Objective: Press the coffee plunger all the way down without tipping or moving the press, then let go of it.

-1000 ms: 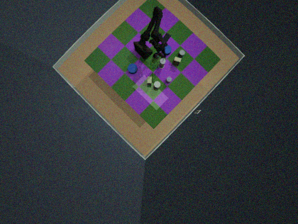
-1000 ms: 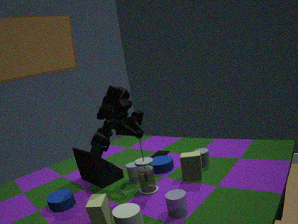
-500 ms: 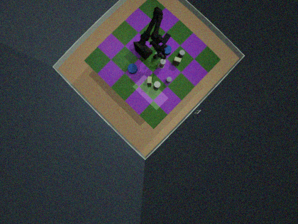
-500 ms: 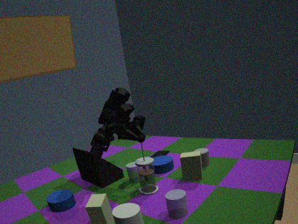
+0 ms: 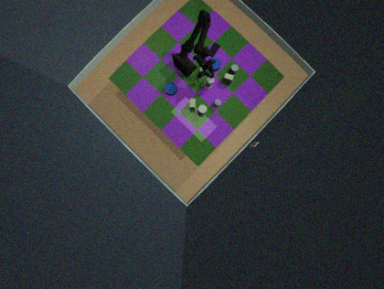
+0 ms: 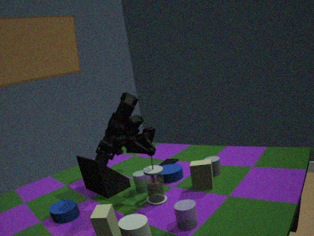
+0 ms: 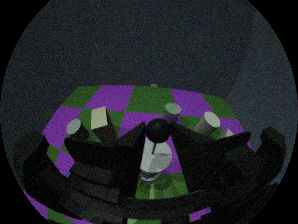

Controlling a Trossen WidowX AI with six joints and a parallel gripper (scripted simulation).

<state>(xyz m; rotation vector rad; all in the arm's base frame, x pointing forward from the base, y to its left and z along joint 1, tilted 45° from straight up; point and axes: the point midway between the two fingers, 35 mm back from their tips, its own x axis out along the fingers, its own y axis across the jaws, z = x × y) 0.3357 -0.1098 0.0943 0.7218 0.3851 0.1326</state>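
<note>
My gripper tip is now 10 cm above the coffee press, 3 cm past it and 1 cm to the right of it. Round my gripper tip: white cylinder (24 cm to the right, 16 cm below, 11 cm ahead).
</note>
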